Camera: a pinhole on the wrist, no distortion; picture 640 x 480 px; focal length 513.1 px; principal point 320.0 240.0 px. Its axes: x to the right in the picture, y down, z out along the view. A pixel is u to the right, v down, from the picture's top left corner.
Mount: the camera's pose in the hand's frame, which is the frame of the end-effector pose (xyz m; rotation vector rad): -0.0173 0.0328 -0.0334 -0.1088 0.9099 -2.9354
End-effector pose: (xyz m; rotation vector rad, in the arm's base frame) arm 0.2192 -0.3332 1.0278 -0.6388 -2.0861 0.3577
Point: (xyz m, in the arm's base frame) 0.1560 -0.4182 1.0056
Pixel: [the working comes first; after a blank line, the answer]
In the camera's frame: 0.0307 0.0349 0.1430

430 365
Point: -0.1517 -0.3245 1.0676
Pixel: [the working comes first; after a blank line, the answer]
In the camera's frame: -0.1918 -0.0417 0.3709

55 182
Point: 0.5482 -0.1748 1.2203
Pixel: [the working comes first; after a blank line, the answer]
In the camera's frame: -0.1108 0.1134 -0.3397

behind the camera
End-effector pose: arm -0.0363 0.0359 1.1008 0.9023 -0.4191 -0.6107
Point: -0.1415 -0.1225 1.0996
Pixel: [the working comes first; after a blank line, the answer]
In the camera's frame: -0.0196 0.0115 0.2374

278 265
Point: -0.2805 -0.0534 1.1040
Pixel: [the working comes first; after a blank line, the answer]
In the camera's frame: 0.1319 -0.0122 0.2624

578 216
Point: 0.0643 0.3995 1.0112
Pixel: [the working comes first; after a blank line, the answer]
In the camera's frame: 0.1278 0.0799 -0.3069

behind the camera
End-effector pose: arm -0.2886 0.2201 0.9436 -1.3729 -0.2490 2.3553
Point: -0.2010 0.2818 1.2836
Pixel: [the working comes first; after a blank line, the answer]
In the camera's frame: 0.2884 0.1026 0.2133

outside the picture
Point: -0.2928 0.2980 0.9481
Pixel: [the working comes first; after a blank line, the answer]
In the camera's frame: -0.0377 0.0631 0.0978

outside the picture
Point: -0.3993 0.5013 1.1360
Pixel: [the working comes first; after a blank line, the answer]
In the camera's frame: 0.0061 0.1344 0.3824

328 420
